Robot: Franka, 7 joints.
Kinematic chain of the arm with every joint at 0, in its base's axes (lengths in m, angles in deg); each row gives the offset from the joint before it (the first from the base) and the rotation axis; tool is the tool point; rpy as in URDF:
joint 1: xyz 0 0 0.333 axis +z
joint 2: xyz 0 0 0 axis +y
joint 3: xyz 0 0 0.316 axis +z
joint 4: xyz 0.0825 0 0 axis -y
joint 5: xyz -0.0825 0 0.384 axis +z
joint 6: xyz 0 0 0 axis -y
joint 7: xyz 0.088 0 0 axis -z
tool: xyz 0 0 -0.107 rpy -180 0 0
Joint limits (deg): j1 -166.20..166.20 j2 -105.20..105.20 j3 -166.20..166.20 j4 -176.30..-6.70 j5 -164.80..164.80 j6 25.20..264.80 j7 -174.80..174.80
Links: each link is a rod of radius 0.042 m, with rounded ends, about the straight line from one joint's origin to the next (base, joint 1, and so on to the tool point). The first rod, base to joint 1, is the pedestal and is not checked.
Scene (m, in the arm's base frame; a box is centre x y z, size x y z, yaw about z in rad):
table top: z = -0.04
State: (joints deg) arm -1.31 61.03 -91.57 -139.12 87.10 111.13 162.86
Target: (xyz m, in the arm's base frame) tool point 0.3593 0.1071 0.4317
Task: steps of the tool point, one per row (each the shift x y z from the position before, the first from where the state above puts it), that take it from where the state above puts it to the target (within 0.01 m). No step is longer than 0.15 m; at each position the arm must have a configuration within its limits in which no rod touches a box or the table.
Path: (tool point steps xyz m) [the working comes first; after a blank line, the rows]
Joints at the target: 38.54 -17.24 -40.81 -147.07 80.46 68.33 162.86
Straight joint move there: clear.

1: 0.1160 0.0399 -0.0581
2: 0.1199 0.0773 -0.0217
3: 0.0993 0.1093 0.0175
4: 0.0584 0.1269 0.0522
5: 0.0067 0.1250 0.0766
6: -0.0447 0.1032 0.0870

